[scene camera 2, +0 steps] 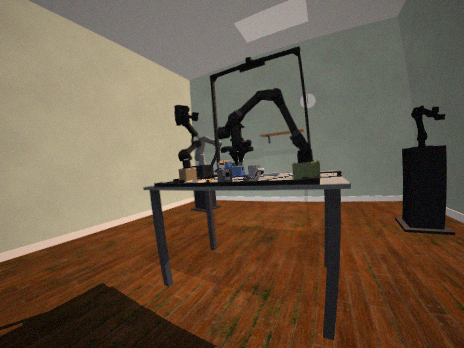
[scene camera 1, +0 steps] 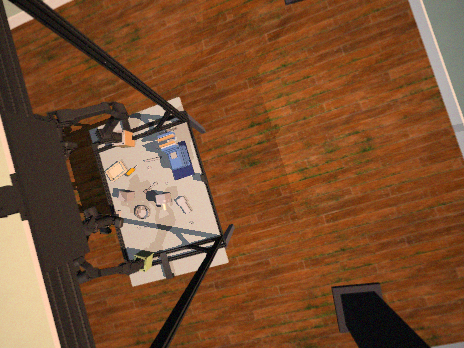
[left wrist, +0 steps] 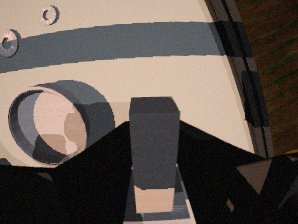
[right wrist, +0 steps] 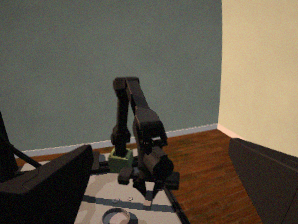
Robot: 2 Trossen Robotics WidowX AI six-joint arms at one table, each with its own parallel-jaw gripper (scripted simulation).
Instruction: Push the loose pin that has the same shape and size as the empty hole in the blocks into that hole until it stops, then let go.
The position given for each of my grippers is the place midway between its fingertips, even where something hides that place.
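There's a round dish [left wrist: 47, 129] that I can see, and I can see my right gripper [right wrist: 162, 149] and my left gripper [left wrist: 152, 128] too. The right wrist view also gives me my left gripper [right wrist: 149, 197].
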